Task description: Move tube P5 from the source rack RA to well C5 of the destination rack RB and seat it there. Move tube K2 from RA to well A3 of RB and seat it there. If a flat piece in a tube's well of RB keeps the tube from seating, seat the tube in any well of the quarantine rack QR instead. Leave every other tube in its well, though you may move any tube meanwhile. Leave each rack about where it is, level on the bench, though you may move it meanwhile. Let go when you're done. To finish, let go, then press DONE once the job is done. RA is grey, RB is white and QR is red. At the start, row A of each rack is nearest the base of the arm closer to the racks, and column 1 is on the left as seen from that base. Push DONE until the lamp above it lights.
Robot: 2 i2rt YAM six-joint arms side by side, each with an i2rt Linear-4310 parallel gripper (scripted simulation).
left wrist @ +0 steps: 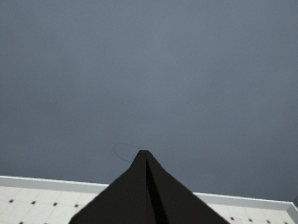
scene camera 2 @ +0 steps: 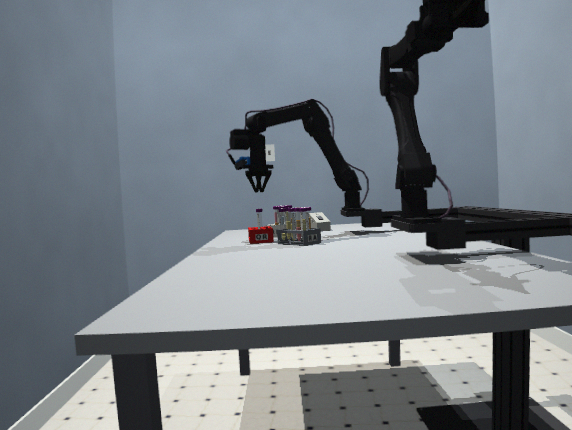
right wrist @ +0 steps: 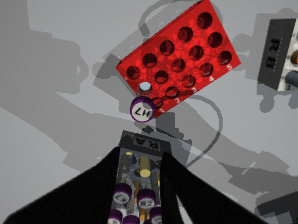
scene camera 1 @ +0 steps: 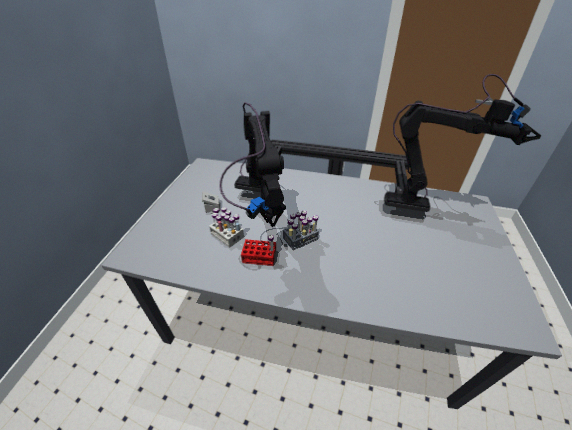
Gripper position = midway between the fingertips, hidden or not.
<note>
In view: my left gripper (left wrist: 143,158), my right gripper (scene camera 2: 259,192), a red rack QR (scene camera 1: 247,250), a grey rack RA (right wrist: 139,145) and a tube (right wrist: 142,109).
My right gripper is seen too in the right wrist view (right wrist: 140,157). The left wrist view misses the red rack QR: it is out of frame. The left wrist view misses the grey rack RA: it is out of frame.
</note>
